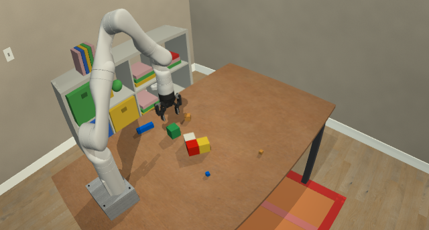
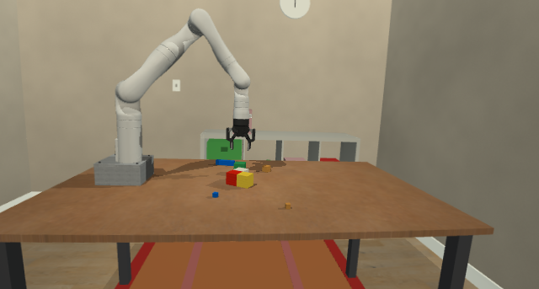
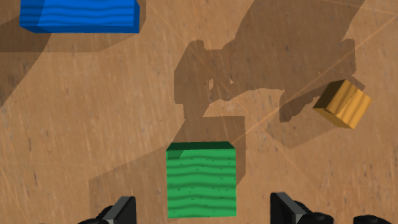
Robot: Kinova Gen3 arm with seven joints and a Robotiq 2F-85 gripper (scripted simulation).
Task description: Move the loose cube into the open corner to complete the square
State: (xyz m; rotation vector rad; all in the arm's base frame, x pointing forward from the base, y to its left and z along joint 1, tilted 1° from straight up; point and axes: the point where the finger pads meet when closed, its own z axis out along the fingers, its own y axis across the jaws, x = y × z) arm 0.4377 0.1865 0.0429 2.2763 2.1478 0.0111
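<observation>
Right now my hand is 100 mm above the green cube. Also, from my hand: red cube: 160 mm to the right, 100 mm below; white cube: 20 mm ahead, 120 mm to the right, 100 mm below; small orange block: 130 mm ahead, 50 mm to the left, 110 mm below.
</observation>
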